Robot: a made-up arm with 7 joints. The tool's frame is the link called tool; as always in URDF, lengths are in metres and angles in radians.
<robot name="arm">
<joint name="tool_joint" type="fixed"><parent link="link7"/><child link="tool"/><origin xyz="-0.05 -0.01 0.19" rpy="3.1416 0 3.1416"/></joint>
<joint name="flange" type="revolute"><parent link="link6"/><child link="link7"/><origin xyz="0.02 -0.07 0.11" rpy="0 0 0"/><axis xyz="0 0 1"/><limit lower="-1.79" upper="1.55"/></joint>
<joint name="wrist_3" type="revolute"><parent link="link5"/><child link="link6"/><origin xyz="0.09 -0.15 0.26" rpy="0 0 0"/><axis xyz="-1 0 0"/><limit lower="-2.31" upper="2.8"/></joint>
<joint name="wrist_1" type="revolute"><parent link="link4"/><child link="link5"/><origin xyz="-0.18 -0.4 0.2" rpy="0 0 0"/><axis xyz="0 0 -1"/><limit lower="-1.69" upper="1.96"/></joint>
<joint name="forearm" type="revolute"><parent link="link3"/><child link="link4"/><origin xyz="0.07 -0.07 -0.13" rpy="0 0 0"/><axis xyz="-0.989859 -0.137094 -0.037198"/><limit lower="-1.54" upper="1.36"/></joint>
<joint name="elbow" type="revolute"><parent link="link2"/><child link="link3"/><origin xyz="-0.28 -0.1 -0.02" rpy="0 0 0"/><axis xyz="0.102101 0.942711 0.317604"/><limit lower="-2.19" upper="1.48"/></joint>
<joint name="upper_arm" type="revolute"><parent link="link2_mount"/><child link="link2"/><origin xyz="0 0.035 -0.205" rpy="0 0 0"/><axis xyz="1 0 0"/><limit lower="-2.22" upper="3.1"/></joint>
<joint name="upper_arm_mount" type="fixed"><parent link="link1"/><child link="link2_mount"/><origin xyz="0 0.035 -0.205" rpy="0 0 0"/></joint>
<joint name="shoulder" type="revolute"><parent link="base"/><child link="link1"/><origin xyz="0.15 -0.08 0.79" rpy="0 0 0"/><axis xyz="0 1 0"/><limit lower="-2.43" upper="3.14"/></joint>
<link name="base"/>
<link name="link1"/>
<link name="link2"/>
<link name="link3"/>
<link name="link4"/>
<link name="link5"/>
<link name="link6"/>
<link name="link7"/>
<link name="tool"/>
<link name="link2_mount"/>
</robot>
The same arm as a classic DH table. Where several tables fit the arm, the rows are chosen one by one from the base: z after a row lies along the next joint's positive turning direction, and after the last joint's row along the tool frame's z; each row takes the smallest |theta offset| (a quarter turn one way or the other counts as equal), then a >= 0, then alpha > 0; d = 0 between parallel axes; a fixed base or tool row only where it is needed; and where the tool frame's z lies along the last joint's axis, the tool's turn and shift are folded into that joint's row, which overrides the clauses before.
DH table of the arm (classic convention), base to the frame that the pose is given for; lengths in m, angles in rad. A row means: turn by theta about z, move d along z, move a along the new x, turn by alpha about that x. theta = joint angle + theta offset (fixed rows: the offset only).
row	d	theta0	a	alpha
base (fixed)	0.79	0	0.15	-1.5708
shoulder	-0.01	1.5708	0.41	1.5708
upper_arm	-0.2696	0.325	-0.013	-1.4685
elbow	-0.2222	0.0088	0.1001	-1.8153
forearm	0.1493	-1.2469	-0.3715	-1.5336
wrist_1	-0.4687	0.1376	-0.15	1.5708
wrist_3	-0.11	0	-0.07	1.5708
flange	0	-1.3734	-0.051	3.1416
tool (fixed)	-0.3	-2.9442	0	0
Joint limits (rad, base to tool): -2.43..3.14 -2.22..3.1 -2.19..1.48 -1.54..1.36 -1.69..1.96 -2.31..2.8 -1.79..1.55

